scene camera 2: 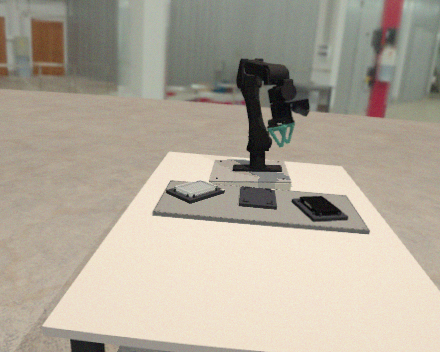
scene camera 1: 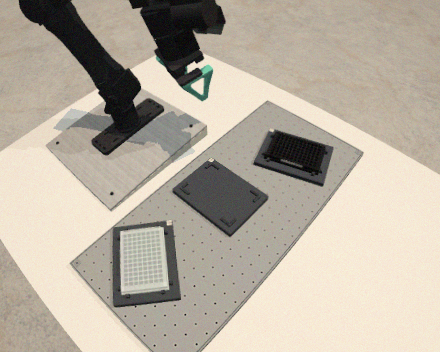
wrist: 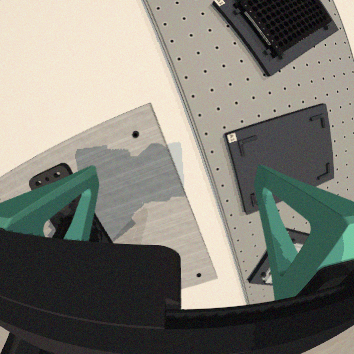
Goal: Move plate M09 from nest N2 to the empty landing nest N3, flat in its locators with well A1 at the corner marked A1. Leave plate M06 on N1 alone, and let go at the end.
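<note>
A white multiwell plate lies flat in a dark nest; in the wrist view a finger partly hides it. A black multiwell plate lies flat in another dark nest. I cannot read which plate is M09 or M06. Between them is the empty nest N3, with corner locators and a pale A1 tag. My gripper is open and empty, high above the arm's base side, away from both plates.
The three nests stand on a grey perforated board. The arm's metal base plate lies beside the board's long edge. Both are on a cream table.
</note>
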